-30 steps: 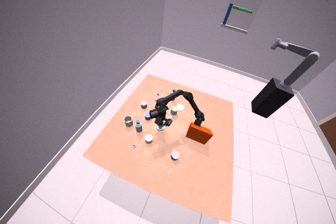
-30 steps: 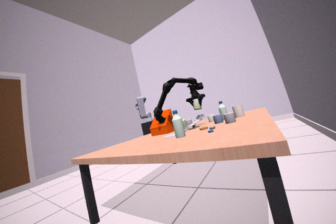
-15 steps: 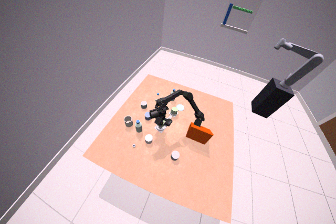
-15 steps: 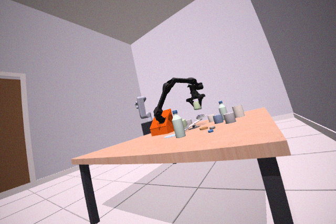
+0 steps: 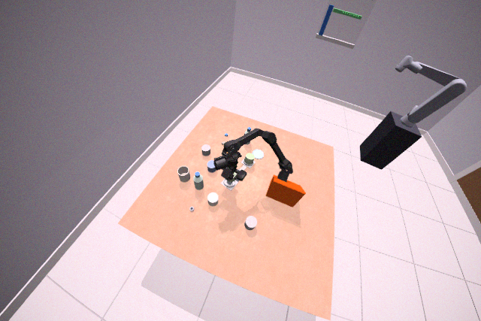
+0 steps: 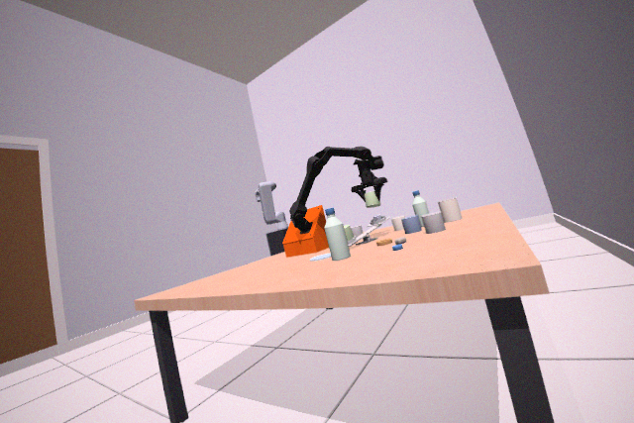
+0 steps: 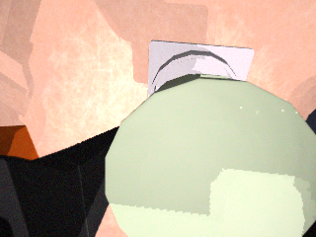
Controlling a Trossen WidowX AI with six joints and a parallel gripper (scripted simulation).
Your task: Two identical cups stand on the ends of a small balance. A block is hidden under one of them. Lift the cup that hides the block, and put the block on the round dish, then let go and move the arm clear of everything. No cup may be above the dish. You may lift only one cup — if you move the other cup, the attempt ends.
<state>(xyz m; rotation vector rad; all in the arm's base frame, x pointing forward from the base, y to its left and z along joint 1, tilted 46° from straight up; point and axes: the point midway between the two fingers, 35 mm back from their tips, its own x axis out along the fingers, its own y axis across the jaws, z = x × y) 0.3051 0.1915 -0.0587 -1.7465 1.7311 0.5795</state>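
Now: the flat white round dish 7 cm behind my gripper tip, 39 cm to the right of it and 17 cm below it. The rest, counted from my gripper tip: pale green cup: 2 cm to the left, 1 cm above; then blue cup: 17 cm ahead, 7 cm to the right, 13 cm below; then grey balance: 1 cm behind, 13 cm to the right, 13 cm below.
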